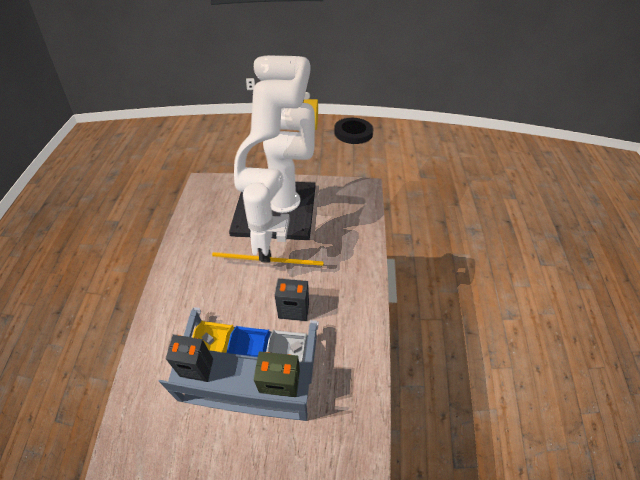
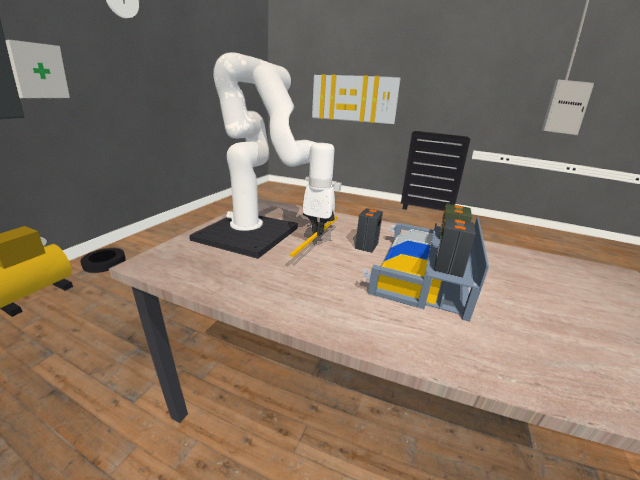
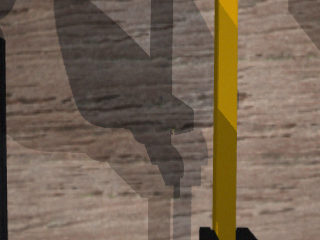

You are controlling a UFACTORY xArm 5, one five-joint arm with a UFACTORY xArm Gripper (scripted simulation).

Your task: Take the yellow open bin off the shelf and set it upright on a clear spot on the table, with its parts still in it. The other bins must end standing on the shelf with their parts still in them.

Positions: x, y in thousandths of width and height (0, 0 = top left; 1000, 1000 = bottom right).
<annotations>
yellow open bin: image 1 340, 691; image 2 640, 551; not seen in image 3 (out of frame)
grey shelf: image 1 366, 780; image 2 716, 624; not seen in image 3 (out of frame)
</annotations>
